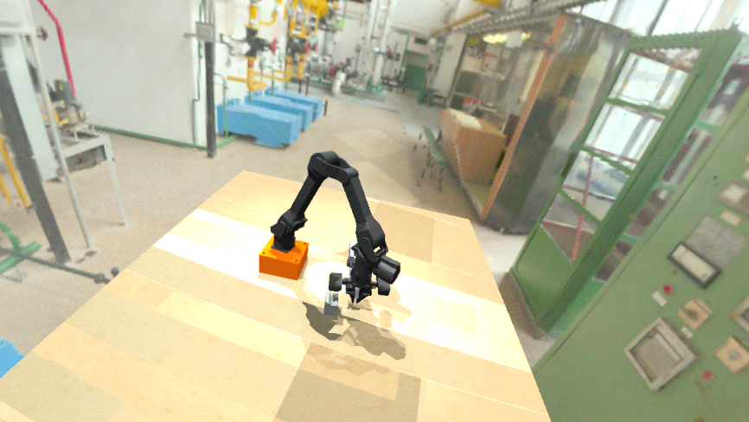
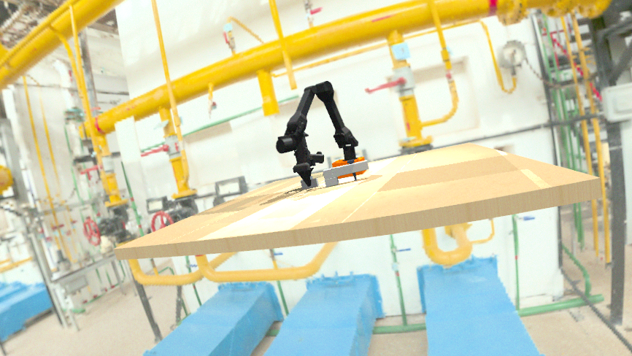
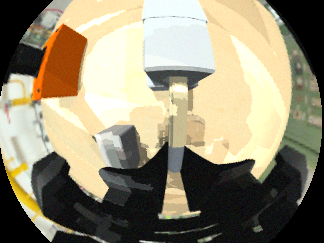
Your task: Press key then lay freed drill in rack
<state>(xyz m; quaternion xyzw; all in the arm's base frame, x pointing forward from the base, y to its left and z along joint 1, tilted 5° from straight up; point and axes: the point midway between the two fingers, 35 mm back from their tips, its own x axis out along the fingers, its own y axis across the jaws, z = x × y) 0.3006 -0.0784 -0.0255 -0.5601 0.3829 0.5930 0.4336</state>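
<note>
My gripper tip is now 50 mm to the right of the pale drill, 30 mm below it and 20 mm past it. From my gripper tip the other things lie so: grey rack: 70 mm behind, 40 mm to the right.
</note>
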